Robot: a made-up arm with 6 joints.
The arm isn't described. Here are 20 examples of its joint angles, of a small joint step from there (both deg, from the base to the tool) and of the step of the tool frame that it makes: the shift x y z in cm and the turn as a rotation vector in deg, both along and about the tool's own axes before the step.
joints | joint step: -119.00 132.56 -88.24 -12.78 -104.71 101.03 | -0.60 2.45 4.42 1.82 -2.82 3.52
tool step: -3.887 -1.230 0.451 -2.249 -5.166 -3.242
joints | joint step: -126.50 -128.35 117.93 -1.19 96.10 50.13 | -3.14 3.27 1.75 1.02 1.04 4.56
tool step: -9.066 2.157 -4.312 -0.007 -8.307 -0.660
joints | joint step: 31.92 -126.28 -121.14 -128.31 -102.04 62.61 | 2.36 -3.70 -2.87 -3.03 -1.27 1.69
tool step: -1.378 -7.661 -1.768 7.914 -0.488 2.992
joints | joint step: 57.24 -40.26 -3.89 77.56 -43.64 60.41 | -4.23 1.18 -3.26 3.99 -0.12 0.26
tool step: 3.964 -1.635 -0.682 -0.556 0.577 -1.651
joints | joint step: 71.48 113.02 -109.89 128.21 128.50 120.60 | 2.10 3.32 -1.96 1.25 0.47 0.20
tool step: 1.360 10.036 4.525 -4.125 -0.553 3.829
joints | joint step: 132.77 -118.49 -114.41 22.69 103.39 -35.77 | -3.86 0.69 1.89 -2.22 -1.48 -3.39
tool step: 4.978 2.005 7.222 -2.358 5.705 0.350
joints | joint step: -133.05 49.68 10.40 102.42 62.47 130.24 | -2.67 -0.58 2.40 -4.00 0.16 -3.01
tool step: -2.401 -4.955 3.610 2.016 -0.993 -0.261
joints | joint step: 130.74 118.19 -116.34 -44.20 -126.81 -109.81 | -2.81 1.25 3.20 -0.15 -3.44 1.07
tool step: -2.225 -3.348 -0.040 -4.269 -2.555 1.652
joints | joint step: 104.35 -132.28 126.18 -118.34 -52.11 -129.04 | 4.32 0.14 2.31 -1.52 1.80 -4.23
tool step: 2.449 -0.089 -0.511 -0.316 -1.322 -2.331
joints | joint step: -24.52 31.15 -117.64 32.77 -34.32 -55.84 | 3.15 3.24 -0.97 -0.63 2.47 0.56
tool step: -4.168 -0.679 -5.487 4.501 -4.179 -3.163
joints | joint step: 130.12 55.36 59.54 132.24 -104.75 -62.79 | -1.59 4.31 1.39 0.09 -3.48 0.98
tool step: 4.404 -0.965 3.244 -4.793 2.480 4.775
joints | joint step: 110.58 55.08 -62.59 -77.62 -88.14 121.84 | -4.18 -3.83 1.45 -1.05 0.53 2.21
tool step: -0.217 -5.422 0.295 -1.085 -4.897 -5.937
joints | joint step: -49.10 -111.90 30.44 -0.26 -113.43 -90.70 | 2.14 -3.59 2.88 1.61 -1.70 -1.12
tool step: 1.081 -6.819 0.937 3.377 1.457 4.308
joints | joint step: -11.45 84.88 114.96 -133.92 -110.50 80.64 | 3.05 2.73 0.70 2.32 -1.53 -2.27
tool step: 0.057 -0.849 0.164 0.601 -1.472 -1.177
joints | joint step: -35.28 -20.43 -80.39 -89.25 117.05 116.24 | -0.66 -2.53 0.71 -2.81 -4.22 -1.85
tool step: 0.886 -13.368 -6.594 8.956 2.972 -3.434
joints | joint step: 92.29 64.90 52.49 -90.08 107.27 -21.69 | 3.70 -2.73 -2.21 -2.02 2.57 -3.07
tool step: -0.520 1.719 -4.177 -2.455 -1.899 -1.722
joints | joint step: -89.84 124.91 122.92 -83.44 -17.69 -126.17 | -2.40 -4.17 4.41 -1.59 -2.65 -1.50
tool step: 0.497 -2.253 1.167 -2.847 -3.154 0.481
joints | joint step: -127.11 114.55 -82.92 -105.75 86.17 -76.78 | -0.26 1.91 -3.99 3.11 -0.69 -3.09
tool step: 3.352 4.882 -5.226 3.978 -0.785 -2.204
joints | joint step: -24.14 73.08 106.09 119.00 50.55 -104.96 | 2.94 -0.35 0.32 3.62 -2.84 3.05
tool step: -4.212 2.617 0.374 1.233 -2.967 3.025
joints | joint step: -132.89 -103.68 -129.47 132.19 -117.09 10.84 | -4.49 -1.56 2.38 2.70 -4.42 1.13
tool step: 2.047 -10.617 -1.110 3.906 1.166 -0.534
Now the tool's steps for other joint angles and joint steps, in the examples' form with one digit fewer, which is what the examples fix.
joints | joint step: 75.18 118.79 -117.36 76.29 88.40 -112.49 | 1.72 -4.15 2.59 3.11 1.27 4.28
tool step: -0.07 3.17 -2.29 2.59 -6.82 -3.18
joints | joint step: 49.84 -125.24 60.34 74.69 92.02 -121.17 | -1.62 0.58 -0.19 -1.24 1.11 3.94
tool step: -2.54 -0.79 0.33 -1.66 -3.05 0.33
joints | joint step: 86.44 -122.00 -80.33 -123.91 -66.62 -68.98 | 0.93 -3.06 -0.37 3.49 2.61 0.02
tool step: -1.03 -1.95 -1.83 3.44 -0.33 0.01
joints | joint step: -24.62 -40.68 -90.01 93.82 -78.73 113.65 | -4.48 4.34 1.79 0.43 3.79 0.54
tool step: 2.08 5.36 -5.41 -8.25 5.37 2.39
